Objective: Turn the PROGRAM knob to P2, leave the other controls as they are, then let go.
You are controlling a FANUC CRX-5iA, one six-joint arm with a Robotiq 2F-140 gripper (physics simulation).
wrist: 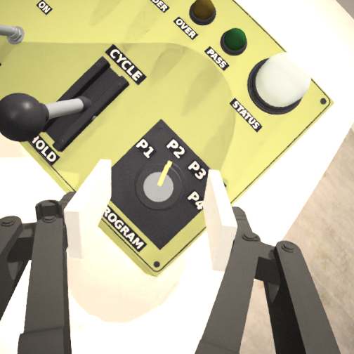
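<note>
The PROGRAM knob, round with a grey cap and a black skirt, sits on a black square plate marked P1 to P4. Its yellow pointer line points toward the P2 label. My gripper is open and empty, with one white fingertip on each side of the knob in the view and a gap between each fingertip and the knob. The gripper stands back from the panel. The fingertips cover parts of the plate's edges and the start of the PROGRAM label.
The yellow panel carries the CYCLE/HOLD lever with a black ball at the left. A white STATUS dome, a green PASS lamp and an amber OVER lamp are at the upper right. A metal toggle shows at the upper left.
</note>
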